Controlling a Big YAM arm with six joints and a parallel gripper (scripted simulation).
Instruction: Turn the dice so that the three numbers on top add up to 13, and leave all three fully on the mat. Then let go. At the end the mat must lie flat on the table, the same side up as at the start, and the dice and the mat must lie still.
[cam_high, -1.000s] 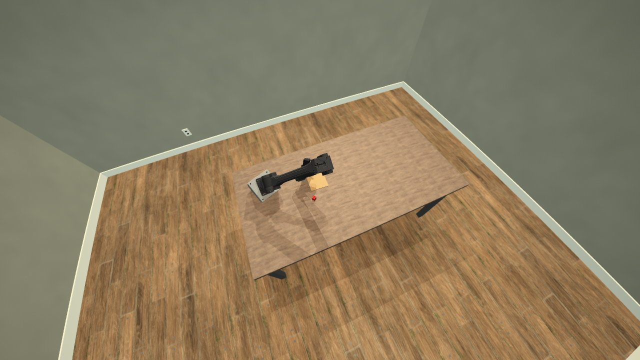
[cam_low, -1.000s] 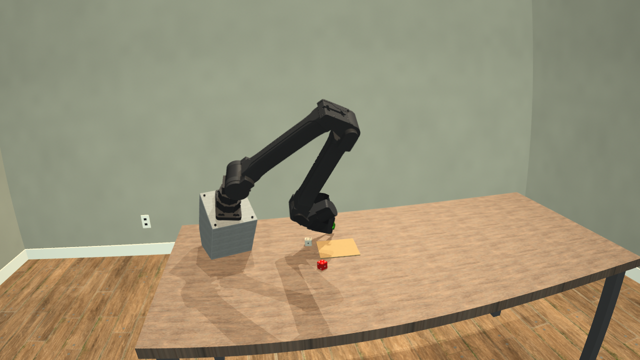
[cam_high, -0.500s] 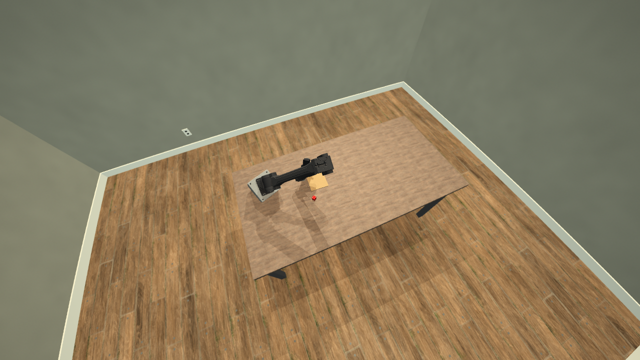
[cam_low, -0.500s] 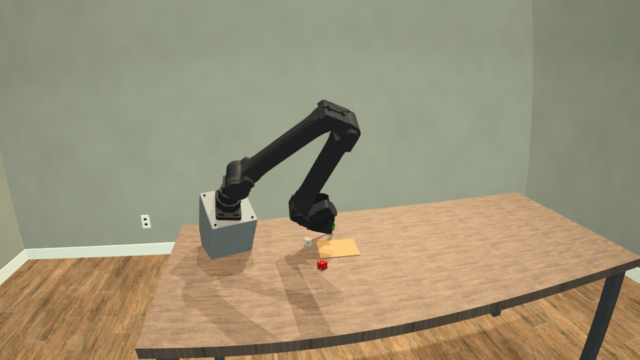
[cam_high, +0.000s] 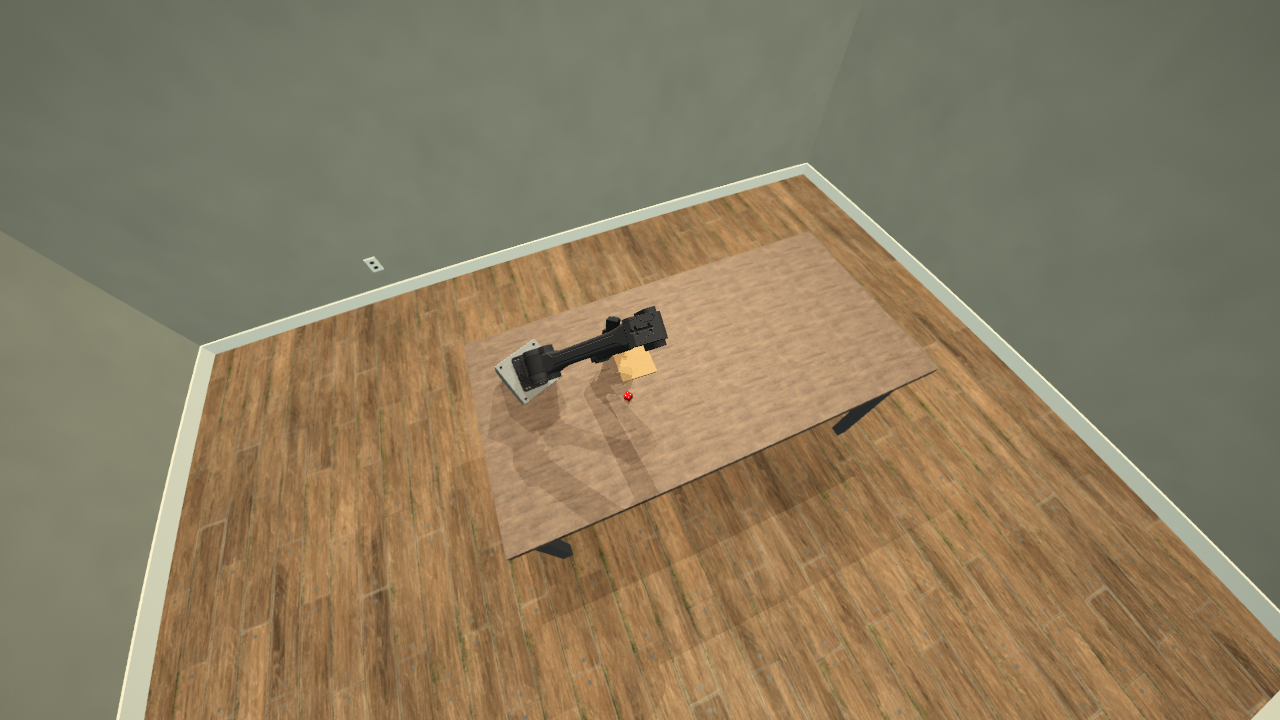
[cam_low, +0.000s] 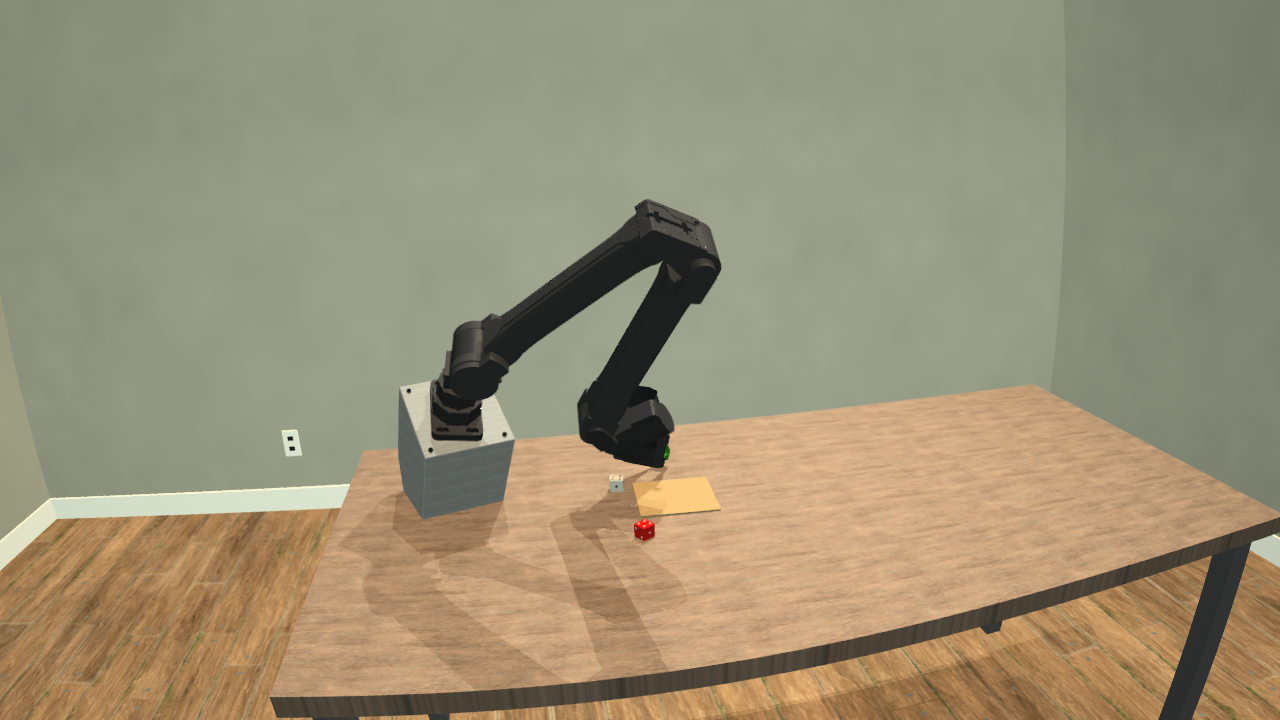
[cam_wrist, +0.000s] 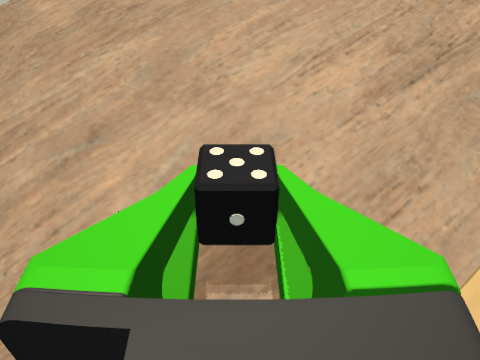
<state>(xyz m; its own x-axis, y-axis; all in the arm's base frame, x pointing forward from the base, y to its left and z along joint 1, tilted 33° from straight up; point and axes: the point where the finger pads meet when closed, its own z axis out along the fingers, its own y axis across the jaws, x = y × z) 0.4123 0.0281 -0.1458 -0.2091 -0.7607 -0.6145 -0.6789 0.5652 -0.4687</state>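
Right now my hand is 11 cm past the white die, 7 cm to the left of it and 2 cm above it. The rest, counted from my hand: tan mat (14 cm to the right, 3 cm below, 2 cm behind); then black die (right at my hand); then red die (27 cm to the right, 12 cm behind, 2 cm below).
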